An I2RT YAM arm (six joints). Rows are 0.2 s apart.
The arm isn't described. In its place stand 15 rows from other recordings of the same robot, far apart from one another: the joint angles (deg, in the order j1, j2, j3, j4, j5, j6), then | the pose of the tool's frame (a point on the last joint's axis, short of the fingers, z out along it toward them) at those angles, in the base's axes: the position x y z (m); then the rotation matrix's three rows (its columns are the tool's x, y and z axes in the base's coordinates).
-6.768 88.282 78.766 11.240 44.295 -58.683 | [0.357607 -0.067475 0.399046], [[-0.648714 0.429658 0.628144], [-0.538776 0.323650 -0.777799], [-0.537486 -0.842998 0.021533]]
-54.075 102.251 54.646 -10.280 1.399 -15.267 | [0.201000 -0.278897 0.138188], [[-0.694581 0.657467 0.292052], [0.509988 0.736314 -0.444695], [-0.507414 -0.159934 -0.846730]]
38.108 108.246 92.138 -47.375 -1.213 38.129 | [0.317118 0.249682 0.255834], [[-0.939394 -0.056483 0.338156], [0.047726 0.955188 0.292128], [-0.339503 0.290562 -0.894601]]
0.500 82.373 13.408 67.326 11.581 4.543 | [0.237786 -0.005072 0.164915], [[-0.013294 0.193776 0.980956], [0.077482 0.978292 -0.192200], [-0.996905 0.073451 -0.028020]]
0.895 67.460 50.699 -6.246 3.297 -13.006 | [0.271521 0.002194 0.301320], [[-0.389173 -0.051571 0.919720], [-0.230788 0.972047 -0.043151], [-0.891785 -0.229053 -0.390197]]
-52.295 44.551 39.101 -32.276 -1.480 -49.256 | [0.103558 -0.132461 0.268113], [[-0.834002 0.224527 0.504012], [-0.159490 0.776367 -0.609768], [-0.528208 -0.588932 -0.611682]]
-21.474 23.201 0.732 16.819 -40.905 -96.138 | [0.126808 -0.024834 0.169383], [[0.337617 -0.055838 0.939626], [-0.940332 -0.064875 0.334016], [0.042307 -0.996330 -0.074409]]
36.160 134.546 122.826 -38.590 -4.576 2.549 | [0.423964 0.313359 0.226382], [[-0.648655 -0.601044 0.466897], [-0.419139 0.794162 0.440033], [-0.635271 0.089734 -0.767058]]
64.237 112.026 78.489 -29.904 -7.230 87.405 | [0.172105 0.366914 0.175108], [[-0.934558 0.346826 0.079452], [0.343653 0.821965 0.454175], [0.092213 0.451757 -0.887362]]
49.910 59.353 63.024 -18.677 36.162 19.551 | [0.161173 0.158849 0.389589], [[-0.240994 -0.180362 0.953620], [0.133245 0.967127 0.216589], [-0.961336 0.179262 -0.209040]]
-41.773 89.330 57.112 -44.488 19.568 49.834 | [0.201555 -0.196027 0.192964], [[0.055424 0.996565 -0.061533], [0.915969 -0.075277 -0.394124], [-0.397402 -0.034518 -0.916995]]
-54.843 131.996 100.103 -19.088 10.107 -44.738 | [0.285683 -0.416477 0.146481], [[-0.929098 0.302038 0.213423], [0.115777 0.785613 -0.607790], [-0.351243 -0.539987 -0.764881]]
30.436 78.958 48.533 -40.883 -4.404 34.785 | [0.210865 0.127063 0.196562], [[-0.971022 0.033689 0.236602], [0.089212 0.969548 0.228075], [-0.221713 0.242574 -0.944458]]
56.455 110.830 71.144 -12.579 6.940 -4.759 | [0.228849 0.337380 0.163497], [[-0.370260 -0.820027 0.436420], [-0.707486 0.553387 0.439574], [-0.601972 -0.146004 -0.785055]]
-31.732 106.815 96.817 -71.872 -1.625 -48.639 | [0.309749 -0.190357 0.274283], [[-0.948411 -0.286797 0.135146], [-0.295638 0.953978 -0.050230], [-0.114521 -0.087593 -0.989552]]
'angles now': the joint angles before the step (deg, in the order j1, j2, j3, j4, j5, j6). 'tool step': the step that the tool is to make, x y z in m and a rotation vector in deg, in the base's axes. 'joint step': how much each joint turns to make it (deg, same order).
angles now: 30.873, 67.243, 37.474, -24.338, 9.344, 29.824
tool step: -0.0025, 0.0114, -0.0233, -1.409, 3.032, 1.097
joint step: 2.879, 4.322, -2.057, 2.771, 0.642, 1.741
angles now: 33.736, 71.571, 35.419, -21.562, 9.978, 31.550
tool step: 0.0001, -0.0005, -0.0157, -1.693, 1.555, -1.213
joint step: 0.053, 2.613, -1.635, 1.865, 1.119, 0.818
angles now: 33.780, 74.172, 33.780, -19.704, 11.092, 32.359
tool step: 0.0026, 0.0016, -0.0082, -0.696, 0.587, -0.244
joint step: 0.024, 2.209, -0.358, 1.670, 0.351, 0.112
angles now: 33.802, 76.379, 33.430, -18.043, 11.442, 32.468
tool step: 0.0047, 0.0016, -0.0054, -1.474, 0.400, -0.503
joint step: -0.158, 2.384, 0.579, 0.691, 1.047, -0.179
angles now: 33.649, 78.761, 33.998, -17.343, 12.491, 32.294
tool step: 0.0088, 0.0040, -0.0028, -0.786, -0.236, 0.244
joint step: -0.299, 2.819, 1.476, 1.296, 0.441, -0.869
